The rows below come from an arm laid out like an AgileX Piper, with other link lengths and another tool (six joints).
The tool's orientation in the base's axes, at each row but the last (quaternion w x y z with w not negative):
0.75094, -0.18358, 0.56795, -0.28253
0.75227, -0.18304, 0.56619, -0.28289
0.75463, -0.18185, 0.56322, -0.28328
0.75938, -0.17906, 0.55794, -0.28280
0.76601, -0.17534, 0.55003, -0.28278
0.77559, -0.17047, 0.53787, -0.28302
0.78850, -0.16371, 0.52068, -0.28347
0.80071, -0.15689, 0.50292, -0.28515
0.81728, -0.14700, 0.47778, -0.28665
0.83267, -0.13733, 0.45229, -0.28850
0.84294, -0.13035, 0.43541, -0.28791
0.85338, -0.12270, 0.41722, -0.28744
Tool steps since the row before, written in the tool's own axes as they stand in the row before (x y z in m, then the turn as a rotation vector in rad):
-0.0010, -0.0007, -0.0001, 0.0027, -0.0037, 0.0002
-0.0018, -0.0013, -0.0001, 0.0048, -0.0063, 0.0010
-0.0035, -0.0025, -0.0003, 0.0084, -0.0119, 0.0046
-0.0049, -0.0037, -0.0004, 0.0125, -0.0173, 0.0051
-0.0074, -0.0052, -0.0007, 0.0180, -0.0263, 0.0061
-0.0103, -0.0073, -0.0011, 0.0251, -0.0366, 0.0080
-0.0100, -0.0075, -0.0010, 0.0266, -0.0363, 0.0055
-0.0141, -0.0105, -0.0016, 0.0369, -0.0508, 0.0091
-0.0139, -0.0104, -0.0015, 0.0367, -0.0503, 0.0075
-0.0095, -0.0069, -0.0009, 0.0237, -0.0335, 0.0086
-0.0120, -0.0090, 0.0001, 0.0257, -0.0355, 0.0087
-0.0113, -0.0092, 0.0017, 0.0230, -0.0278, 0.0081
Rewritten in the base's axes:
-0.0004, 0.0001, 0.0011, -0.0001, -0.0046, 0.0002
-0.0007, 0.0001, 0.0021, 0.0005, -0.0080, 0.0005
-0.0016, 0.0003, 0.0040, 0.0035, -0.0147, 0.0022
-0.0023, 0.0002, 0.0057, 0.0036, -0.0215, 0.0024
-0.0036, 0.0006, 0.0083, 0.0037, -0.0320, 0.0039
-0.0056, 0.0007, 0.0114, 0.0046, -0.0446, 0.0052
-0.0060, 0.0003, 0.0110, 0.0029, -0.0451, 0.0029
-0.0092, 0.0004, 0.0150, 0.0052, -0.0630, 0.0050
-0.0100, 0.0003, 0.0143, 0.0039, -0.0625, 0.0040
-0.0072, 0.0003, 0.0093, 0.0053, -0.0413, 0.0052
-0.0087, 0.0000, 0.0122, 0.0055, -0.0441, 0.0049
-0.0077, -0.0008, 0.0124, 0.0067, -0.0363, 0.0028

